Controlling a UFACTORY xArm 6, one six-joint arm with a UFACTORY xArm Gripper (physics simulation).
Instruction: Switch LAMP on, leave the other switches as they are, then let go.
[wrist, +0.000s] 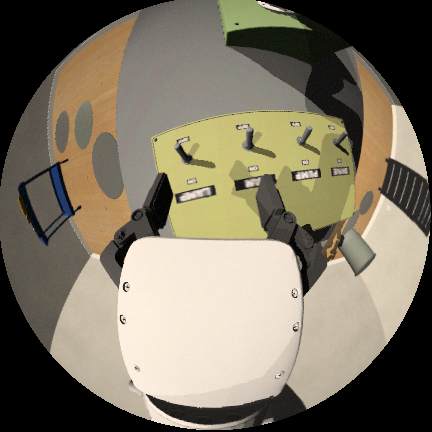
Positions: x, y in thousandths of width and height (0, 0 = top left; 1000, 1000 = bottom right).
Scene:
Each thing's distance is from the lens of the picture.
gripper (494, 422): 12 cm
yellow-green switch panel (497, 441): 25 cm

